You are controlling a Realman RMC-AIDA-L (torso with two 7-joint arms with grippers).
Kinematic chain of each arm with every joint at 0, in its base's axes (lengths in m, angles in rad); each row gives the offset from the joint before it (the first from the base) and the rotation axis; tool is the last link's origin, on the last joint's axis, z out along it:
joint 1: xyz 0 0 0.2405 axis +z
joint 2: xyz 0 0 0 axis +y
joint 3: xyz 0 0 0.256 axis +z
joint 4: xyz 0 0 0 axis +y
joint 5: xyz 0 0 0.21 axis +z
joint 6: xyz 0 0 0 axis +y
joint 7: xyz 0 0 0.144 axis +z
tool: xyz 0 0 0
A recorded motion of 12 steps. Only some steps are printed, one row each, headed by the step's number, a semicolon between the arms.
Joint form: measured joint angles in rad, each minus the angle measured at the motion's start. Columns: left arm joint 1, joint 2, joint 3, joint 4, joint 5, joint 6, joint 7; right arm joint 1, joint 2, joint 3, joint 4, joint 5, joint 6, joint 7.
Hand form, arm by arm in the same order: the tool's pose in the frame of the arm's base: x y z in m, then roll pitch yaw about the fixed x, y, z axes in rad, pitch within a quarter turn. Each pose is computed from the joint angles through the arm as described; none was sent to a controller.
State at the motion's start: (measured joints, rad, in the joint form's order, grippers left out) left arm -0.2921 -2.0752 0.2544 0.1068 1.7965 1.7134 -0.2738; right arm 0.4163 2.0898 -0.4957 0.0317 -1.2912 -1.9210 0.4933
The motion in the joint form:
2: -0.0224 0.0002 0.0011 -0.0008 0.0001 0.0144 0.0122; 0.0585 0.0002 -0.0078 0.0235 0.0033 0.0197 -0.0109
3: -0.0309 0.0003 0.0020 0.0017 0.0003 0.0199 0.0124; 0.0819 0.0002 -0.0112 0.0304 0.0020 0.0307 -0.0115
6: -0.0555 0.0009 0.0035 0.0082 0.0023 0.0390 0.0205; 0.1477 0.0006 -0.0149 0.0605 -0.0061 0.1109 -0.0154
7: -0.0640 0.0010 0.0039 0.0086 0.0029 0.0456 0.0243; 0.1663 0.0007 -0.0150 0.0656 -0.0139 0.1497 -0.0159
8: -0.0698 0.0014 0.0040 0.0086 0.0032 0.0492 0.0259; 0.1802 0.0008 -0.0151 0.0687 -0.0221 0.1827 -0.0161
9: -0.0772 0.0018 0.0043 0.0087 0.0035 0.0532 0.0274; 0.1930 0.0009 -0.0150 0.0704 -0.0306 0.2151 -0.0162
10: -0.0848 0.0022 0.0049 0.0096 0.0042 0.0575 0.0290; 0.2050 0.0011 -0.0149 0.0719 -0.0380 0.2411 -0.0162
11: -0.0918 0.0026 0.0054 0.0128 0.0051 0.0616 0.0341; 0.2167 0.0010 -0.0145 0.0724 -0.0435 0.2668 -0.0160
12: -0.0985 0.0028 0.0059 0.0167 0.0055 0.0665 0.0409; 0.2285 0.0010 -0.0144 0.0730 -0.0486 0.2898 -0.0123
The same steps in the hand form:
2: -0.3093 0.2385 -0.0156 -2.0475 -0.7050 -0.3671; 0.2498 0.2729 -0.0012 -1.5987 1.0919 0.8224
3: -0.3068 0.2409 -0.0149 -2.0459 -0.7048 -0.3823; 0.2439 0.2787 -0.0036 -1.6199 1.0985 0.8175
6: -0.2992 0.2474 -0.0129 -2.0375 -0.6992 -0.4338; 0.2306 0.2973 -0.0162 -1.7478 1.1169 0.6979
7: -0.2964 0.2494 -0.0124 -2.0341 -0.6982 -0.4518; 0.2278 0.3036 -0.0212 -1.8152 1.1148 0.6275
8: -0.2946 0.2509 -0.0121 -2.0323 -0.6980 -0.4624; 0.2259 0.3084 -0.0255 -1.8742 1.1099 0.5658
9: -0.2924 0.2528 -0.0118 -2.0305 -0.6979 -0.4750; 0.2243 0.3129 -0.0295 -1.9301 1.1020 0.5073
10: -0.2902 0.2547 -0.0113 -2.0294 -0.6971 -0.4882; 0.2224 0.3168 -0.0329 -1.9744 1.0944 0.4629
11: -0.2882 0.2566 -0.0106 -2.0272 -0.6909 -0.5030; 0.2208 0.3208 -0.0357 -2.0120 1.0850 0.4239
12: -0.2863 0.2584 -0.0097 -2.0234 -0.6830 -0.5197; 0.2189 0.3245 -0.0383 -2.0480 1.0791 0.3878

